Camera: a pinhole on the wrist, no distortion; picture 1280 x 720 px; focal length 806.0 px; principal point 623.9 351.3 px. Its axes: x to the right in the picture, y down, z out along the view. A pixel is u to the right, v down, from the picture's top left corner.
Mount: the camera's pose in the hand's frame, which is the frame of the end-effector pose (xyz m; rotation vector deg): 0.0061 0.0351 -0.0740 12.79 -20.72 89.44
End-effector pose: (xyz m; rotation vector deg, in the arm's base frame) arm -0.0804 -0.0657 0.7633 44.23 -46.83 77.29
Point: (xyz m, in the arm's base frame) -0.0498 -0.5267 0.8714
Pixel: 778 505
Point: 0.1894 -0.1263 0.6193
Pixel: outside the picture
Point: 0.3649 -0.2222 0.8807
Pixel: outside the picture
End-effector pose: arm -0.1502 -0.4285 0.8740 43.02 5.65 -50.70
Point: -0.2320 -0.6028 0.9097
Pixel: 460 153
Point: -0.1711 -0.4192 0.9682
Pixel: 972 638
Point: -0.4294 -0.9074 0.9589
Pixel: 382 154
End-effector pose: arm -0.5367 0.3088 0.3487 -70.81 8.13 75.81
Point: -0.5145 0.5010 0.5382
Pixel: 403 306
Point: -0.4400 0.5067 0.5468
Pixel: 221 256
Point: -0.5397 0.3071 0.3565
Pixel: 569 412
